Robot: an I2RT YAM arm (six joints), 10 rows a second.
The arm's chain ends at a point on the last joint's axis. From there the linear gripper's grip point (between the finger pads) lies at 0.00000 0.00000 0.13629 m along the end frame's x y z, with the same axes.
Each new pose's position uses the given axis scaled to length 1; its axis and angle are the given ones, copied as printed.
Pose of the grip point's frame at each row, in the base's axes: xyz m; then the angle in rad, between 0 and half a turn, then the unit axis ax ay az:
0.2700 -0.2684 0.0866 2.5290 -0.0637 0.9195 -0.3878
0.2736 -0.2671 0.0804 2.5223 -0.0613 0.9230 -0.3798
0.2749 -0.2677 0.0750 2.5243 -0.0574 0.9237 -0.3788
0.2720 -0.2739 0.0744 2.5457 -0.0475 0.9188 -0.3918
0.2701 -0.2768 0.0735 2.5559 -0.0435 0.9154 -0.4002
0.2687 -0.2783 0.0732 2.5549 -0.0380 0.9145 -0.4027
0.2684 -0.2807 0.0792 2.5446 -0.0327 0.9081 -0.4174
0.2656 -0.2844 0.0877 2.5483 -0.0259 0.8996 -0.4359
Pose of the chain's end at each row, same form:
0.1918 -0.1850 0.1608 2.5290 -0.0637 0.9195 -0.3878
0.1948 -0.1853 0.1557 2.5223 -0.0613 0.9230 -0.3798
0.1967 -0.1857 0.1506 2.5243 -0.0574 0.9237 -0.3788
0.1971 -0.1879 0.1490 2.5457 -0.0475 0.9188 -0.3918
0.1968 -0.1885 0.1471 2.5559 -0.0435 0.9154 -0.4002
0.1959 -0.1892 0.1462 2.5549 -0.0380 0.9145 -0.4027
0.1954 -0.1888 0.1485 2.5446 -0.0327 0.9081 -0.4174
0.1942 -0.1886 0.1533 2.5483 -0.0259 0.8996 -0.4359

